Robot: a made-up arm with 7 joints. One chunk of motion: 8 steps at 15 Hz.
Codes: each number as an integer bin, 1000 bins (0 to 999) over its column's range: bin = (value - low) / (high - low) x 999, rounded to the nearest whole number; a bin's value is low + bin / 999 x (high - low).
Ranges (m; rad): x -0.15..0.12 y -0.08..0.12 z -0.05..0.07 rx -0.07..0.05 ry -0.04..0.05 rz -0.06..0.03
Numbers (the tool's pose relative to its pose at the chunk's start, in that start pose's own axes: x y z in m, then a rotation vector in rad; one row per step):
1: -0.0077 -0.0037 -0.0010 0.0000 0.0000 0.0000
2: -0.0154 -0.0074 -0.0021 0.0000 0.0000 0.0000
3: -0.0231 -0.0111 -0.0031 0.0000 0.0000 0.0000
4: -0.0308 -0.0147 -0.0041 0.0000 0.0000 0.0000
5: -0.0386 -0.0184 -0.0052 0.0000 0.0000 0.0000
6: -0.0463 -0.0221 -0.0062 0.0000 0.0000 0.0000
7: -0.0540 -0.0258 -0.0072 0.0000 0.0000 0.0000
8: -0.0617 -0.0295 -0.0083 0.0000 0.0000 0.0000
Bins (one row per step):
1: 527 381 408 583 444 666
2: 498 363 399 583 444 666
3: 470 344 390 583 444 666
4: 441 326 382 583 444 666
5: 412 308 373 583 444 666
6: 384 289 365 583 444 666
7: 355 271 356 583 444 666
8: 327 252 347 583 444 666

